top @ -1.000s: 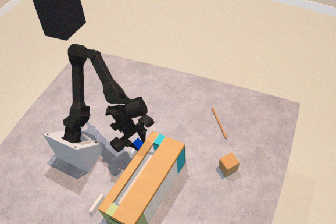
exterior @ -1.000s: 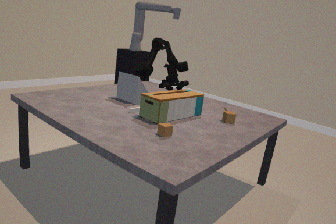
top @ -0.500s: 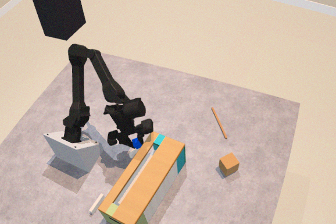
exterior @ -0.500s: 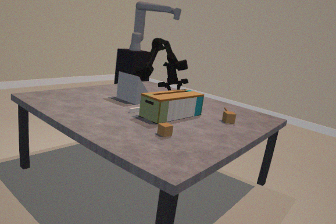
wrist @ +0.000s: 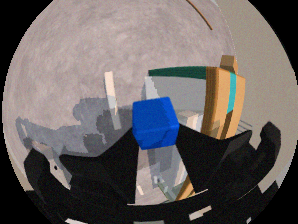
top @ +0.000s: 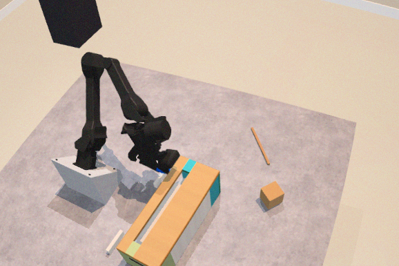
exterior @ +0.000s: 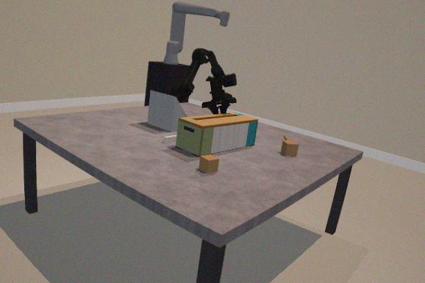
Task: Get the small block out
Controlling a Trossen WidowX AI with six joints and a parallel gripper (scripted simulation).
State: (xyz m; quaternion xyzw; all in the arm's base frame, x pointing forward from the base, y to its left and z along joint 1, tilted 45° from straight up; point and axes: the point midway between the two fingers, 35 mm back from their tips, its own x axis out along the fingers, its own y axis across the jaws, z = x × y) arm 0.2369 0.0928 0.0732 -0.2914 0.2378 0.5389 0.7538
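Now: gripper tip 10 mm to the right of the small blue block and 10 mm below it. The rest, counted from my gripper tip: thin orange stick: 240 mm ahead, 290 mm to the left, 80 mm below; then orange cube: 360 mm ahead, 90 mm to the left, 60 mm below; then box: 60 mm ahead, 130 mm to the right, 20 mm below.
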